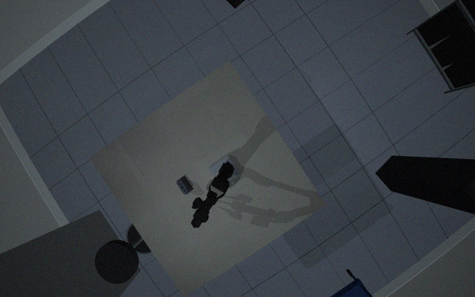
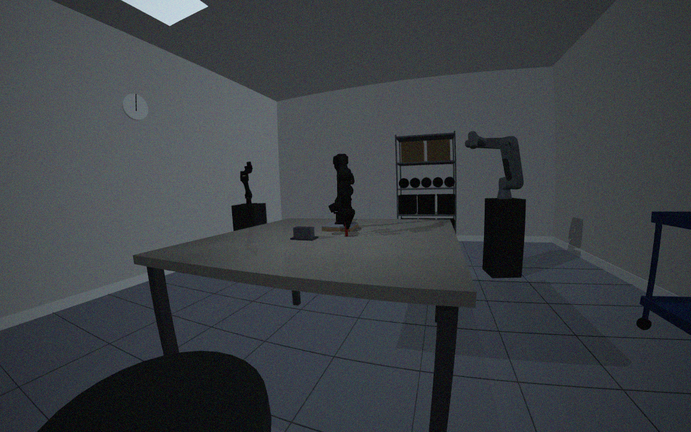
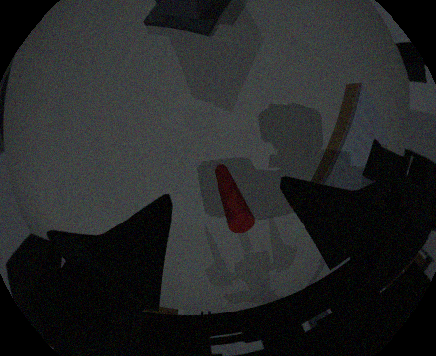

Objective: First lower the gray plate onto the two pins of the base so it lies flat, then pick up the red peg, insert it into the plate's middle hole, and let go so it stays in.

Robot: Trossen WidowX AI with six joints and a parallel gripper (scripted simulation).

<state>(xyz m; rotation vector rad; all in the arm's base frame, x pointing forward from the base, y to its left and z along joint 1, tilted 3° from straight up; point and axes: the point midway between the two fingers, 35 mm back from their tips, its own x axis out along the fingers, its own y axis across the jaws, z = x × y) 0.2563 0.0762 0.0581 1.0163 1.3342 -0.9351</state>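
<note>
Right now my gripper tip is right at the red peg. Also, from my gripper tip: gray plate (20 cm to the right, 7 cm ahead).
</note>
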